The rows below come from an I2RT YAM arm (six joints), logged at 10 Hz.
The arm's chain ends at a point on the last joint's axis. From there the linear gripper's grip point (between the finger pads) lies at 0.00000 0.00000 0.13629 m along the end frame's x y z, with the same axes.
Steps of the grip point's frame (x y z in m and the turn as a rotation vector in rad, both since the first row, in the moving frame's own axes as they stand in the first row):
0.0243 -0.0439 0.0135 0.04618 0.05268 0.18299
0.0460 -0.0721 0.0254 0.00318 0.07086 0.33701
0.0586 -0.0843 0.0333 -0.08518 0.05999 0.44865
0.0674 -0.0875 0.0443 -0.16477 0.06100 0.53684
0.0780 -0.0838 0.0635 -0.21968 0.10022 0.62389
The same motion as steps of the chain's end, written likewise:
0.0166 -0.0383 0.0138 0.04618 0.05268 0.18299
0.0365 -0.0733 0.0257 0.00318 0.07086 0.33701
0.0533 -0.0973 0.0340 -0.08518 0.05999 0.44865
0.0654 -0.1110 0.0463 -0.16477 0.06100 0.53684
0.0743 -0.1157 0.0673 -0.21968 0.10022 0.62389

